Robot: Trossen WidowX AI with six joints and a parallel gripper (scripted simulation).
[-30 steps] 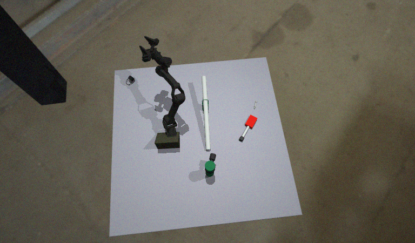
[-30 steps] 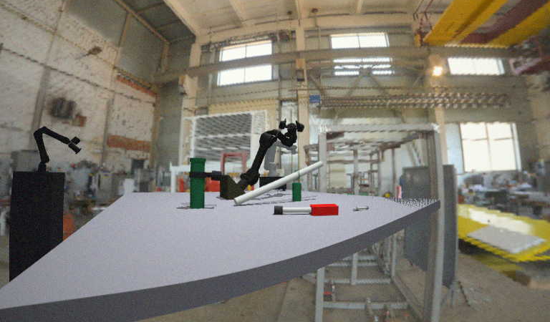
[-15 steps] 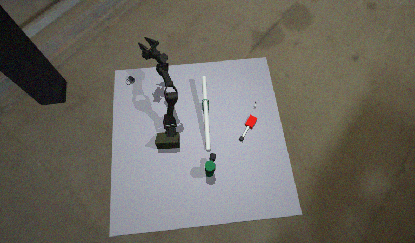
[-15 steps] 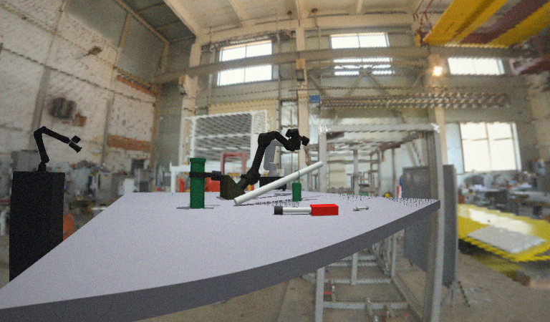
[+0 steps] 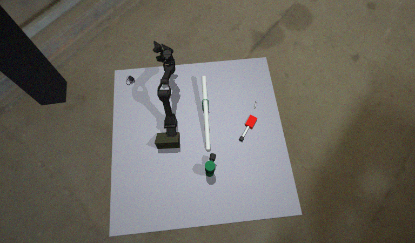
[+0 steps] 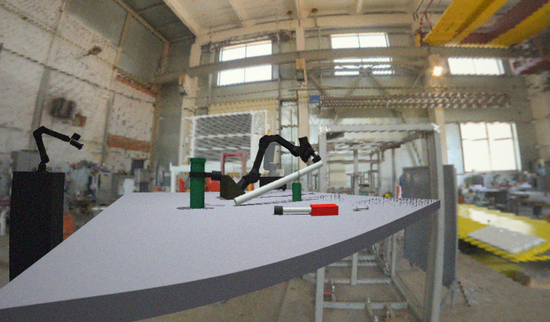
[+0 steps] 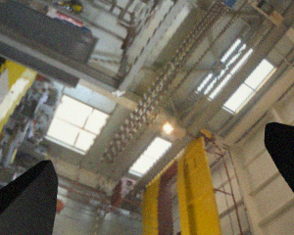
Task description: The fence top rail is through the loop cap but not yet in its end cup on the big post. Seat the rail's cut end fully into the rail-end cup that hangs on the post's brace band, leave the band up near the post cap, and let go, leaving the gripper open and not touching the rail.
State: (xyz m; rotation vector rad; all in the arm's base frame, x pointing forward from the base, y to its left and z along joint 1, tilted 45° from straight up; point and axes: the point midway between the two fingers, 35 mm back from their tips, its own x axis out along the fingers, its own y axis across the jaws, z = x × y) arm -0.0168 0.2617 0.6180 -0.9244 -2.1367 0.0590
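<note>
The rail-end cup lies 90 cm to the right of my gripper tip, 27 cm ahead of it and 18 cm below it. The rest, counted from my gripper tip: handle (68 cm to the right, 58 cm ahead, 30 cm below); then small green post (45 cm to the right, 29 cm ahead, 21 cm below); then small bolt (69 cm ahead, 47 cm to the right, 31 cm below).
</note>
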